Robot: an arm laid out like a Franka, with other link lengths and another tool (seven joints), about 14 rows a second.
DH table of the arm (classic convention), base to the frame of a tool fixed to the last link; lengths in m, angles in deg. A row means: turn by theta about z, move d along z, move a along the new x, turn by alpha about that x. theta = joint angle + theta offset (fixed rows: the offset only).
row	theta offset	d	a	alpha
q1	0	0.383	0	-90
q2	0	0	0	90
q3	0	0.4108	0.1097	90
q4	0	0	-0.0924	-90
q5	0	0.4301	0	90
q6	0	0	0.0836	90
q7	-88	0.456	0.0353	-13.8
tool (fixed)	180	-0.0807	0	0
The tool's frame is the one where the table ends.
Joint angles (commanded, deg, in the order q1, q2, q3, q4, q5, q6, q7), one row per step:
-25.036 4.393 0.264 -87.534 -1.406 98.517 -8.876
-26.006 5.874 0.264 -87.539 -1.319 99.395 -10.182
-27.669 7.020 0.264 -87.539 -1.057 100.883 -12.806
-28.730 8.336 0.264 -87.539 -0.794 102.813 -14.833
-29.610 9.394 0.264 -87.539 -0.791 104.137 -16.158
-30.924 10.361 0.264 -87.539 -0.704 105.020 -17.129
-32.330 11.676 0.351 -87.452 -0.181 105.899 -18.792
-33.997 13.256 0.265 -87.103 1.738 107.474 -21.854
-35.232 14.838 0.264 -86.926 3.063 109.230 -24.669
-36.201 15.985 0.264 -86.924 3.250 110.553 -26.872
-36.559 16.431 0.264 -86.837 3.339 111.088 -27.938
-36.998 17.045 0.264 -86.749 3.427 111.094 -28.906
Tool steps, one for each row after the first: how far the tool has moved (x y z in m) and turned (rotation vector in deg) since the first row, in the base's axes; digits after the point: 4 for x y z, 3 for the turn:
0.0023 -0.0138 -0.0161 0.229 0.598 0.344
0.0031 -0.0359 -0.0274 0.082 0.347 1.301
0.0093 -0.0530 -0.0401 -0.168 -0.182 2.259
0.0120 -0.0677 -0.0509 -0.424 -0.321 2.711
0.0096 -0.0852 -0.0615 -0.400 -0.223 2.360
0.0080 -0.1011 -0.0756 0.081 -0.104 2.618
0.0119 -0.1185 -0.0890 1.111 -1.269 3.558
0.0166 -0.1338 -0.1042 1.606 -2.184 4.787
0.0158 -0.1493 -0.1170 1.355 -2.327 5.893
0.0159 -0.1555 -0.1212 1.172 -2.462 6.544
0.0127 -0.1604 -0.1286 1.451 -2.074 7.032

